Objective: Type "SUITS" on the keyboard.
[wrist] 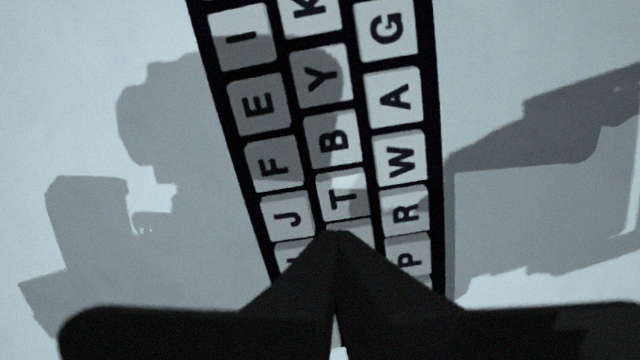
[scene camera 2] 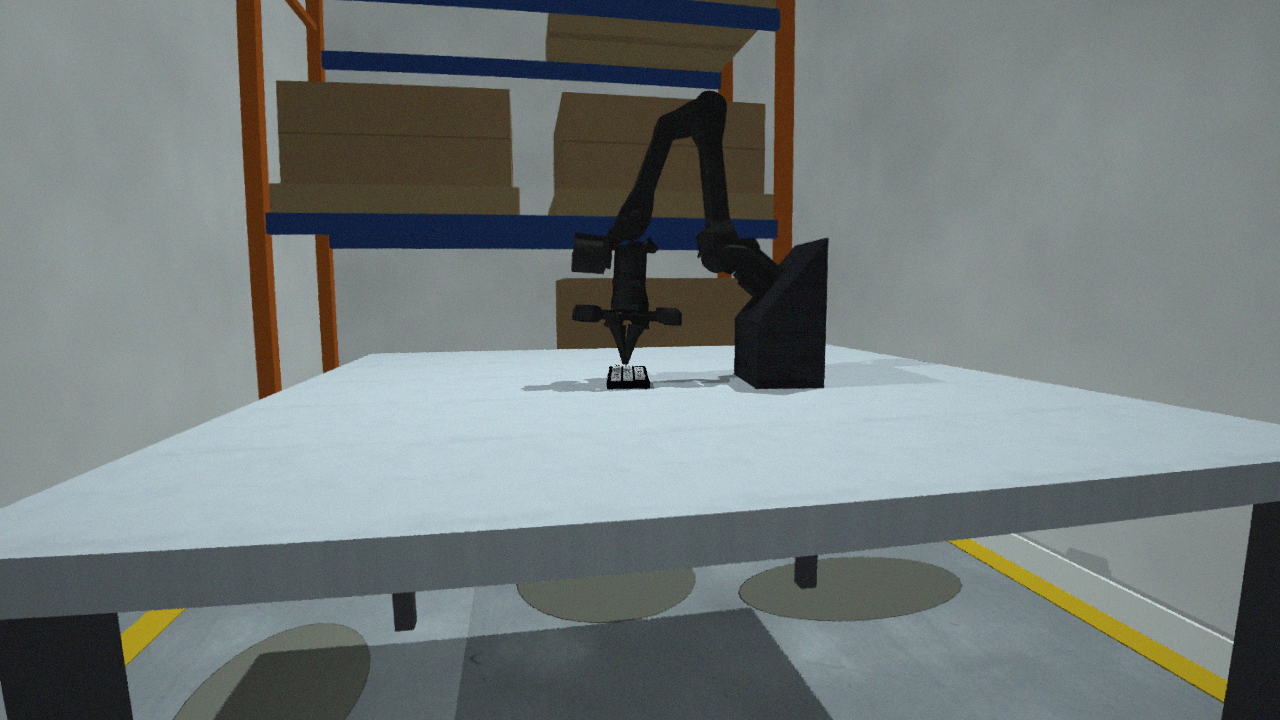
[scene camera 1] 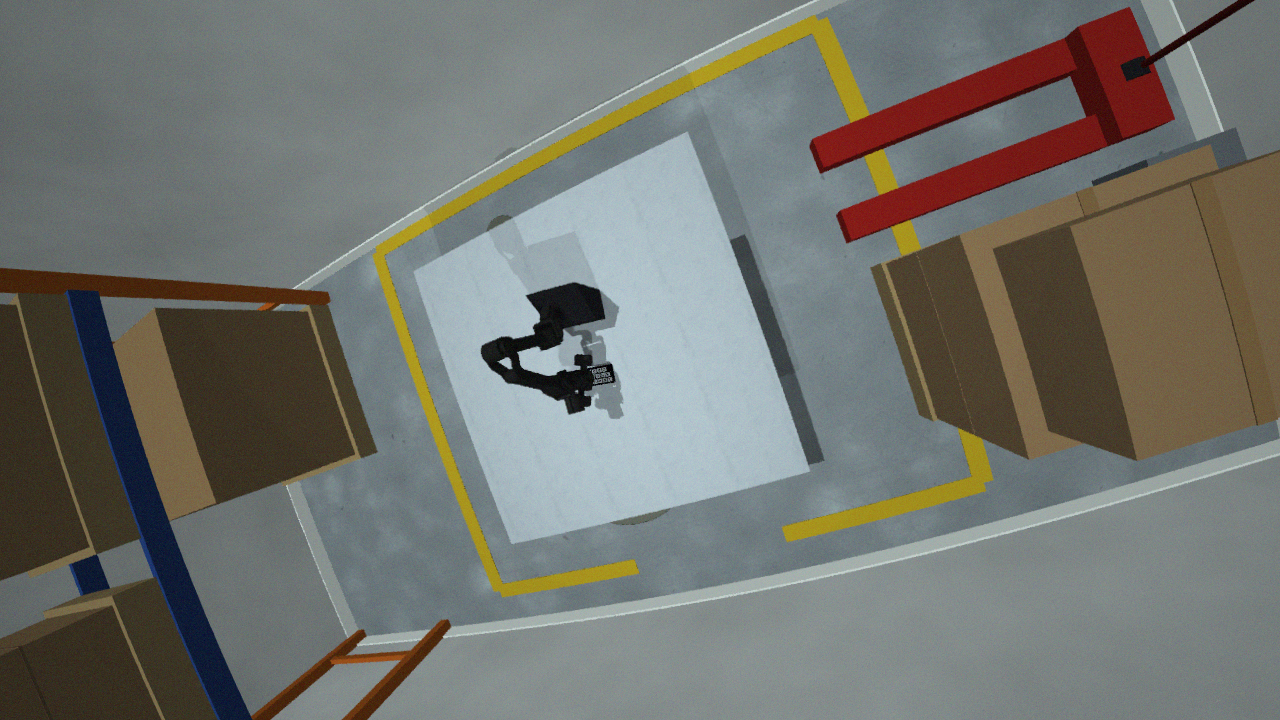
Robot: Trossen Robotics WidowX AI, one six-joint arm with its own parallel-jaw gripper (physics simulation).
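Pixels of known places: gripper, between the fingertips: (wrist: 333, 243) (scene camera 2: 625, 364) (scene camera 1: 593, 378); arm's base, origin of its link: (scene camera 2: 769, 282) (scene camera 1: 550, 310).
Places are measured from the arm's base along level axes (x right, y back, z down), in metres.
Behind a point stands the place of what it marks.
Observation:
The small black keyboard (scene camera 1: 602, 374) {y -0.271, x -0.037, z 0.157 m} (scene camera 2: 628, 385) {y -0.280, x -0.077, z 0.169 m} (wrist: 435, 150) {y -0.231, x 0.007, z 0.163 m} has white letter keys and lies flat on the table. My gripper (scene camera 2: 625, 361) {y -0.272, x -0.002, z 0.143 m} (wrist: 333, 243) {y -0.272, x -0.002, z 0.143 m} is shut and empty, pointing down over the keyboard. In the wrist view its tips cover part of a key (wrist: 361, 233) {y -0.264, x -0.012, z 0.157 m} just below the T key (wrist: 343, 198) {y -0.266, x 0.004, z 0.157 m}; that key's letter is hidden, and I cannot tell whether the tips touch it. The I key (wrist: 242, 37) {y -0.275, x 0.063, z 0.157 m} is at the upper left. The J key (wrist: 288, 218) {y -0.286, x 0.003, z 0.157 m} and R key (wrist: 405, 212) {y -0.247, x -0.009, z 0.157 m} flank the T key. The S and U keys do not show in the wrist view.
The white table (scene camera 1: 680, 402) {y -0.472, x -0.279, z 0.175 m} (scene camera 2: 447, 456) {y -0.533, x -0.441, z 0.175 m} carries the arm's black base (scene camera 1: 572, 302) {y -0.007, x -0.089, z -0.010 m} (scene camera 2: 792, 331) {y -0.017, x -0.132, z 0.081 m}, beside the keyboard. Cardboard boxes (scene camera 1: 1154, 313) and a red pallet jack (scene camera 1: 1123, 80) stand off the table. A rack (scene camera 2: 257, 268) with boxes stands behind it.

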